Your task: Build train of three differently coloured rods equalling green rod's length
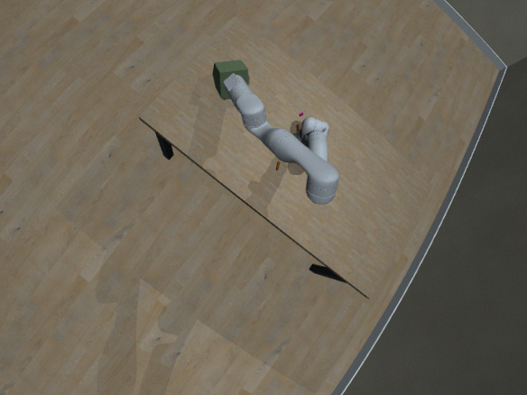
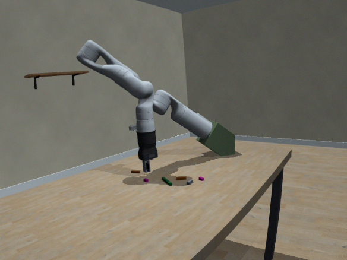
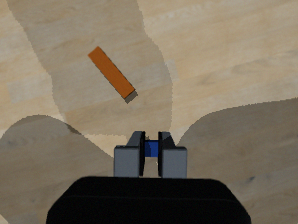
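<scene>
Right now the blue rod is 10 mm below my hand. The rest, counted from my hand: grey rod: 50 mm ahead, 220 mm to the left, 30 mm below; green rod: 60 mm ahead, 130 mm to the left, 30 mm below.
</scene>
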